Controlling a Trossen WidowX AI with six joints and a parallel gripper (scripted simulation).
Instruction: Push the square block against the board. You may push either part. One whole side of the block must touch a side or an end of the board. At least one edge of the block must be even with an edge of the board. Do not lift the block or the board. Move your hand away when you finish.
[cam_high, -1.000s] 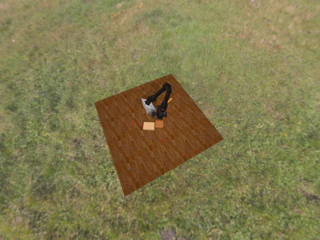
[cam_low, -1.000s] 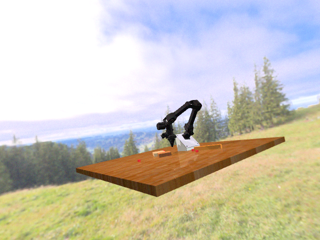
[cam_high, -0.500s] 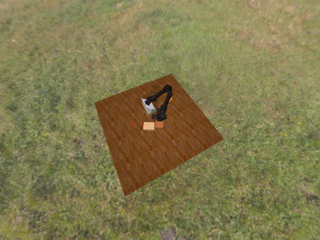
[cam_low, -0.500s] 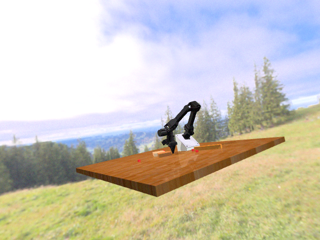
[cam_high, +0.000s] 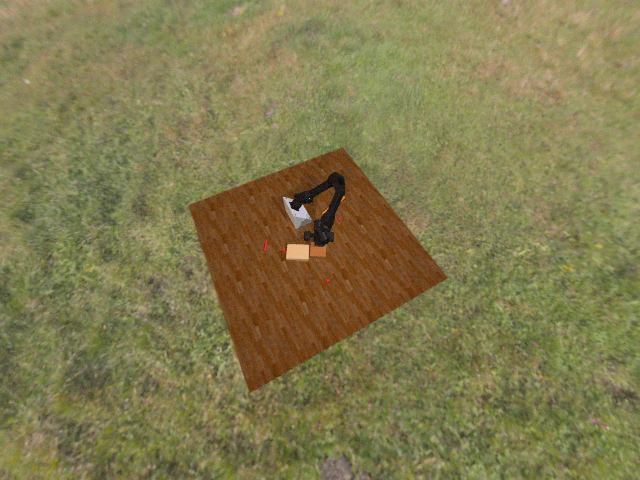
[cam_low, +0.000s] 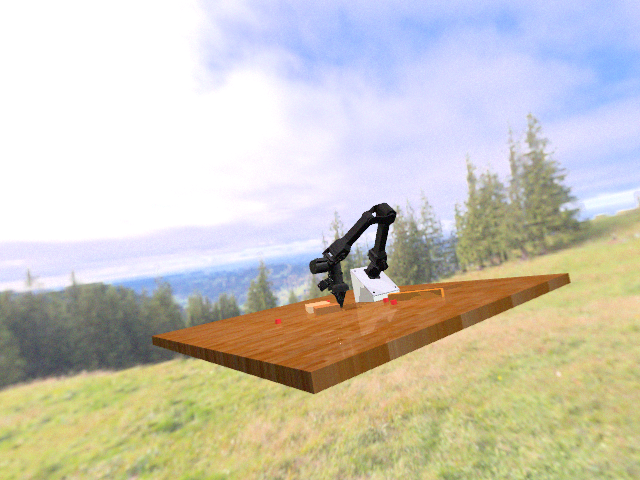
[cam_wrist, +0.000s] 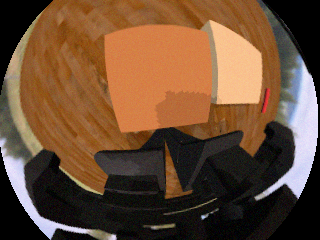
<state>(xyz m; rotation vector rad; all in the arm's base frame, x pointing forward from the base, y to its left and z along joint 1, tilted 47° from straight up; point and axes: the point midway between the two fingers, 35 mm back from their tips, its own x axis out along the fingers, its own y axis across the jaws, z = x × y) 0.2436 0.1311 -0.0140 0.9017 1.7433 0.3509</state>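
The orange-brown square block lies 50 mm ahead of my gripper tip, 30 mm to the right of it and 10 mm above it. From my gripper tip the other things lie so: tan board: 20 mm ahead, 150 mm to the right, 10 mm above; long orange bar: 230 mm behind, 200 mm to the left, 10 mm above.
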